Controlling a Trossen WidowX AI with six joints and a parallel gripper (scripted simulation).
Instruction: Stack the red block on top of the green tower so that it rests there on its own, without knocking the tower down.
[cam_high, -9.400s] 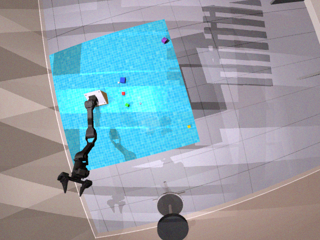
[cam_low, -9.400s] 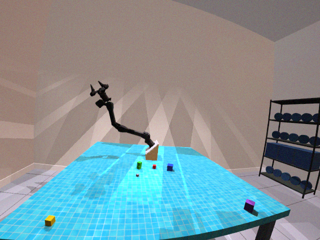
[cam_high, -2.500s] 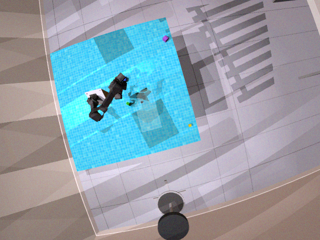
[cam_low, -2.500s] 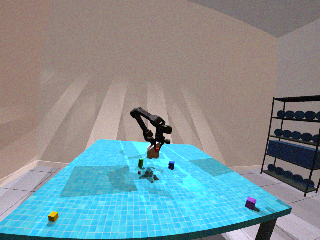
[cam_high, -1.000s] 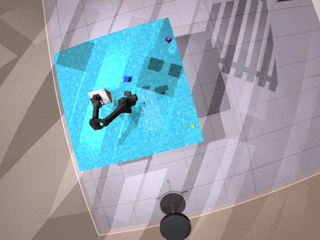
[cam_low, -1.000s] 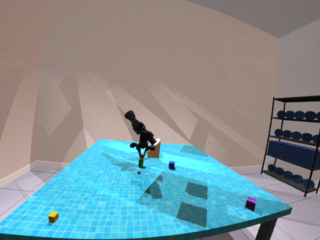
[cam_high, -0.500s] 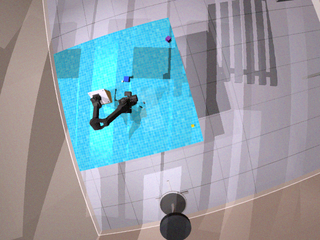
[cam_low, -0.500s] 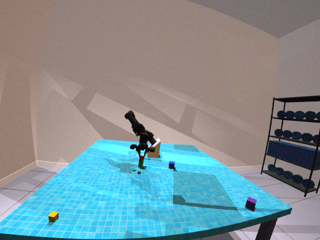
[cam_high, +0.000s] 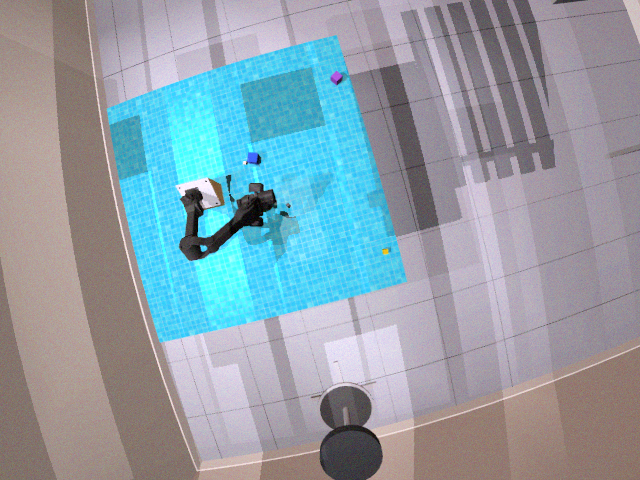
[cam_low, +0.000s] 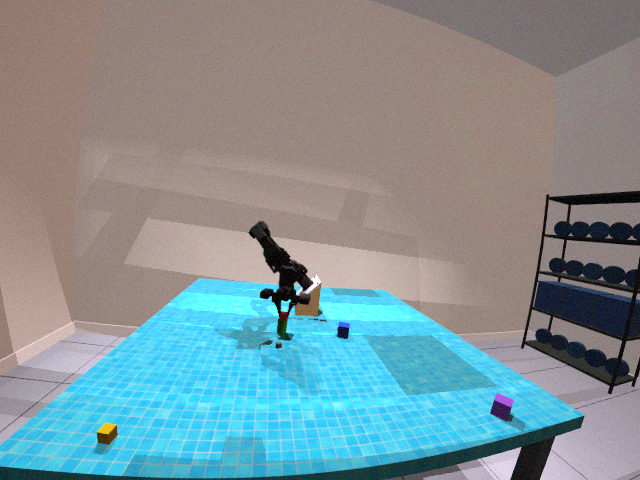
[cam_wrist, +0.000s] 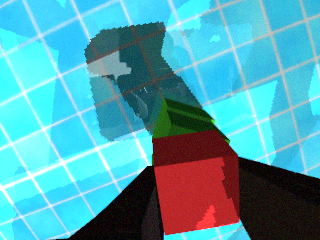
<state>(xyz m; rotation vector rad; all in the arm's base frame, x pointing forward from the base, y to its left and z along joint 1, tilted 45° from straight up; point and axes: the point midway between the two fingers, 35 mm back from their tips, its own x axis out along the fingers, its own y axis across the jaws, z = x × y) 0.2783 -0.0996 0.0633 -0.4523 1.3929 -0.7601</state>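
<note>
Right now the red block is 10 mm above my gripper tip. The rest, counted from my gripper tip: yellow block 530 mm ahead, 320 mm to the right, 50 mm below; small dark item 120 mm ahead, 50 mm below, 10 mm to the right; blue block 240 mm to the left, 40 mm below.
</note>
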